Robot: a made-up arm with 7 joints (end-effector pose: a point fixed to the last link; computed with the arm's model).
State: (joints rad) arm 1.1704 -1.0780 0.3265 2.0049 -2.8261 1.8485 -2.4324
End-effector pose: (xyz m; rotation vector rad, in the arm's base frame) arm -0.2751 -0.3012 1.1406 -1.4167 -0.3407 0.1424
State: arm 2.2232 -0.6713 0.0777 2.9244 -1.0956 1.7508 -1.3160
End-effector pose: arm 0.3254 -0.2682 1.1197 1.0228 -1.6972 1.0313
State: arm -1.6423 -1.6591 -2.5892 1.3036 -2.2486 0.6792 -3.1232
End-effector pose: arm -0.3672 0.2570 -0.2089 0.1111 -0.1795 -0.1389
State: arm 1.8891 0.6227 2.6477 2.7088 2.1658 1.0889 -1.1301
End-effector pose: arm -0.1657 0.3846 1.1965 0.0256 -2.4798 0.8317
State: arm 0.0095 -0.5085 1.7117 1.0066 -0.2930 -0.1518 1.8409
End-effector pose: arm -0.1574 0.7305 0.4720 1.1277 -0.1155 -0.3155
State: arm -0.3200 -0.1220 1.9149 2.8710 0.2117 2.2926 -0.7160
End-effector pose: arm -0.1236 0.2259 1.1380 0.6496 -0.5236 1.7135
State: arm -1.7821 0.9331 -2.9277 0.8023 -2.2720 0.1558 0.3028
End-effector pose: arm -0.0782 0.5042 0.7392 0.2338 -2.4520 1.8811
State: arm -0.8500 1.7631 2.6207 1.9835 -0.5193 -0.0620 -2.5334
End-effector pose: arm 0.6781 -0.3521 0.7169 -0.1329 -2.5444 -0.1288
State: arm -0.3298 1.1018 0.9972 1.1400 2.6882 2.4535 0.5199
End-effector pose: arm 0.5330 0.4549 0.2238 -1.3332 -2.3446 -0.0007
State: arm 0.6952 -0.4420 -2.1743 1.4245 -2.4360 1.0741 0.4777
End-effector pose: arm -0.0205 -0.7675 0.4993 -1.9332 -0.0655 -0.7707
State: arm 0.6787 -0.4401 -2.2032 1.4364 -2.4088 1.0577 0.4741
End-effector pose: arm -0.0548 -0.7673 0.4987 -1.9221 -0.0290 -0.8154
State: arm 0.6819 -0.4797 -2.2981 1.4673 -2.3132 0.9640 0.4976
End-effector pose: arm -0.1171 -0.7667 0.4656 -1.8137 -0.0412 -0.9670
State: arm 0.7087 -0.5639 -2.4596 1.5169 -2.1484 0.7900 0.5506
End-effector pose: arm -0.1972 -0.7571 0.3983 -1.6190 -0.1175 -1.2220
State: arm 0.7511 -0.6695 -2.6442 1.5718 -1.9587 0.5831 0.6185
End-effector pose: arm -0.2683 -0.7355 0.3197 -1.4118 -0.2324 -1.5025
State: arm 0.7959 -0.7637 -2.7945 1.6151 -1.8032 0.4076 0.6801
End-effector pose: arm -0.3113 -0.7128 0.2567 -1.2573 -0.3410 -1.7174
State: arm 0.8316 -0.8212 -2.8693 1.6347 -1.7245 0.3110 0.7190
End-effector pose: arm -0.3190 -0.7024 0.2203 -1.1690 -0.4108 -1.8182
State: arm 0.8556 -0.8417 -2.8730 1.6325 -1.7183 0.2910 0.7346
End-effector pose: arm -0.2983 -0.7060 0.2050 -1.1264 -0.4411 -1.8229
